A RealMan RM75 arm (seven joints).
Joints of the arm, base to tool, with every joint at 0 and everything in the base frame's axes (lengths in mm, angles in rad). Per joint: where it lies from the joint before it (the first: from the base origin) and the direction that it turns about. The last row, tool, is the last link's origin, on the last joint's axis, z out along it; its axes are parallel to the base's.
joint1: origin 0.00 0.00 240.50 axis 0 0 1
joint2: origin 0.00 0.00 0.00 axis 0 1 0
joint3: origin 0.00 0.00 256.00 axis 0 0 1
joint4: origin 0.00 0.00 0.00 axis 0 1 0
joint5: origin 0.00 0.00 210.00 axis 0 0 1
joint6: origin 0.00 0.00 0.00 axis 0 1 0
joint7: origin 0.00 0.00 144.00 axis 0 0 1
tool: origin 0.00 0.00 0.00
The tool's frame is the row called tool.
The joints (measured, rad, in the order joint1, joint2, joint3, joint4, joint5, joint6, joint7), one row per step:
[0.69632 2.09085 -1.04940 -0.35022 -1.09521 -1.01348 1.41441]
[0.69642 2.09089 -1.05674 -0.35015 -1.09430 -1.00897 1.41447]
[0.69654 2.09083 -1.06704 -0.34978 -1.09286 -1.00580 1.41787]
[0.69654 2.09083 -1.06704 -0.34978 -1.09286 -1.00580 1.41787]
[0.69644 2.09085 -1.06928 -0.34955 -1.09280 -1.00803 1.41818]
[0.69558 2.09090 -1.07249 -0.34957 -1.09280 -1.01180 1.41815]
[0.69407 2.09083 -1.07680 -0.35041 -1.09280 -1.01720 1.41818]
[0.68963 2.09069 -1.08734 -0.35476 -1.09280 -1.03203 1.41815]
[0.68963 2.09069 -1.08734 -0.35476 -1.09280 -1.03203 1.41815]
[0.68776 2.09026 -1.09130 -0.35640 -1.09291 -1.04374 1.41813]
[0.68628 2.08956 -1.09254 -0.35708 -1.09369 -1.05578 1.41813]
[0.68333 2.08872 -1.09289 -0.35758 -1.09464 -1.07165 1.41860]
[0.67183 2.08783 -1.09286 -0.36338 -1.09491 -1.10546 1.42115]
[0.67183 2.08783 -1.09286 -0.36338 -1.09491 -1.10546 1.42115]
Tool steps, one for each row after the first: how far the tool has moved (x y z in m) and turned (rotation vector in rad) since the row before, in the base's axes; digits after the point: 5 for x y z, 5 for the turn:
[0.00008 -0.00016 -0.00115 -0.00357 -0.00540 -0.00049]
[-0.00019 -0.00047 -0.00156 -0.00716 -0.00361 0.00002]
[0.00000 0.00000 0.00000 0.00000 0.00000 0.00000]
[-0.00032 -0.00038 -0.00039 -0.00226 0.00013 0.00255]
[-0.00031 -0.00070 -0.00050 -0.00299 0.00004 0.00396]
[-0.00043 -0.00092 -0.00047 -0.00353 0.00010 0.00583]
[-0.00140 -0.00229 -0.00074 -0.00760 0.00085 0.01667]
[0.00000 0.00000 0.00000 0.00000 0.00000 0.00000]
[-0.00111 -0.00132 -0.00008 -0.00416 0.00293 0.01126]
[-0.00089 -0.00117 0.00025 -0.00322 0.00394 0.01004]
[-0.00062 -0.00172 0.00045 -0.00389 0.00639 0.01100]
[-0.00029 -0.00425 0.00174 -0.00527 0.01676 0.02012]
[0.00000 0.00000 0.00000 0.00000 0.00000 0.00000]

